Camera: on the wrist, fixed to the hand. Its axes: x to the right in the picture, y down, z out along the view.
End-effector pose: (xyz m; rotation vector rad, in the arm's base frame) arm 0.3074 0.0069 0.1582 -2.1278 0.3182 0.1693
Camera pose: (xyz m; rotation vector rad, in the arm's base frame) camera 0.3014 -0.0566 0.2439 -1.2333 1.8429 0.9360
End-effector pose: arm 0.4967 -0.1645 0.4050 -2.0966 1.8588 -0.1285
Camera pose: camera 0.4981 -0.1642 0.5118 -0.1170 2.7163 0.0624
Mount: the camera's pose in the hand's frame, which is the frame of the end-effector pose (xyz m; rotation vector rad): -0.0164 -0.0340 -0.0999 0.1970 0.0186 1.5695
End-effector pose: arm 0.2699 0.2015 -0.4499 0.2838 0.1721 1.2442
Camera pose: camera 0.2674 0.1878 -0.5558 0.6226 0.0610 2.7897
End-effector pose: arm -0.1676 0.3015 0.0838 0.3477 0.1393 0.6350
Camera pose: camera -0.1850 0.2936 -0.0213 0.6200 -0.0920 2.1835
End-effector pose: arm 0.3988 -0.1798 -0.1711 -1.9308 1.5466 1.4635
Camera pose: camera 0.4817 -0.2284 -0.1245 0.2348 -2.4787 -1.1024
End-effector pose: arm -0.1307 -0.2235 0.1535 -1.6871 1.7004 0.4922
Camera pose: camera -0.1187 -0.2836 0.2410 0.0964 2.6787 0.8876
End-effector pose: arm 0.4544 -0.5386 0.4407 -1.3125 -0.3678 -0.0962
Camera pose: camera 0.4506 -0.6452 0.4463 -1.0921 0.7113 1.2033
